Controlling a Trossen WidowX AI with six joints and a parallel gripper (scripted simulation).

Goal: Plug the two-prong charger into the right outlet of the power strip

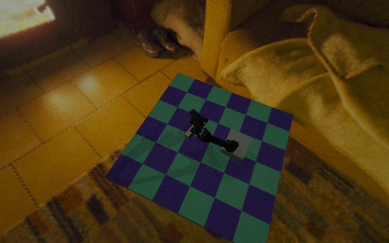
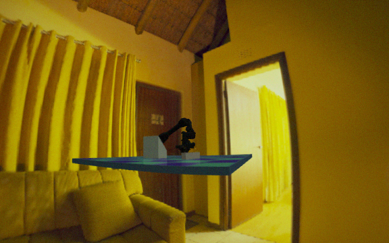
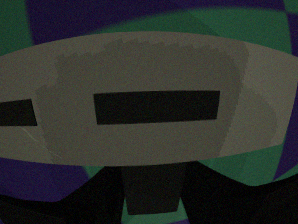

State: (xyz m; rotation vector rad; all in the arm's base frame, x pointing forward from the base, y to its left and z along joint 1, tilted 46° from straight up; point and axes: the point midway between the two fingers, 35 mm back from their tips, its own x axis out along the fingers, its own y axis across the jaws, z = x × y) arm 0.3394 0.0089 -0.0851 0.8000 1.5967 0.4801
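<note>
The black two-prong charger lies 20 mm ahead of my gripper tip and 10 mm above it.
</note>
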